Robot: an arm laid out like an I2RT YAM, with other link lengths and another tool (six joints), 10 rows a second.
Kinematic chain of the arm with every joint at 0, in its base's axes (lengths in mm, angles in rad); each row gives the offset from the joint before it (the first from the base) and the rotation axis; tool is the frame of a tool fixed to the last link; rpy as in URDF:
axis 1: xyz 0 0 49.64 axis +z
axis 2: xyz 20 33.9 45.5 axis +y
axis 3: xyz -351.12 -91.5 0 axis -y
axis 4: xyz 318.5 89.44 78 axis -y
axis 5: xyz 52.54 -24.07 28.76 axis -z
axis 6: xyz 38.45 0 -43.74 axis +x
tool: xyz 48 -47 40 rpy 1.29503 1.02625 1.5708
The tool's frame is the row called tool.
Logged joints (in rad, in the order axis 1, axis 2, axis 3, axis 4, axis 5, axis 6), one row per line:
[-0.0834, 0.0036, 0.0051, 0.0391, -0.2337, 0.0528]
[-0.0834, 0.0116, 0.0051, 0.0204, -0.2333, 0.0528]
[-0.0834, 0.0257, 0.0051, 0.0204, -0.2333, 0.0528]
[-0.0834, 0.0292, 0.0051, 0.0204, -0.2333, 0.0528]
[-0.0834, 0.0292, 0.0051, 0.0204, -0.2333, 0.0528]
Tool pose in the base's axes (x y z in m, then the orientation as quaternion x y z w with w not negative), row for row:
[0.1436, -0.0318, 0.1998, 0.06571, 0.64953, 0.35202, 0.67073]
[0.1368, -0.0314, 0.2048, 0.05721, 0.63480, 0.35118, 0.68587]
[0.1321, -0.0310, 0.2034, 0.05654, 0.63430, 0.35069, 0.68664]
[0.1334, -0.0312, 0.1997, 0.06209, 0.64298, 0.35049, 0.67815]
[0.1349, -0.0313, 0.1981, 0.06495, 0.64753, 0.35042, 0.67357]
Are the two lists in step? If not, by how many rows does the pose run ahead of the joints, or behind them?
The pose runs 2 rows behind the joints: the pose in row i belongs to the joints in row i - 2.
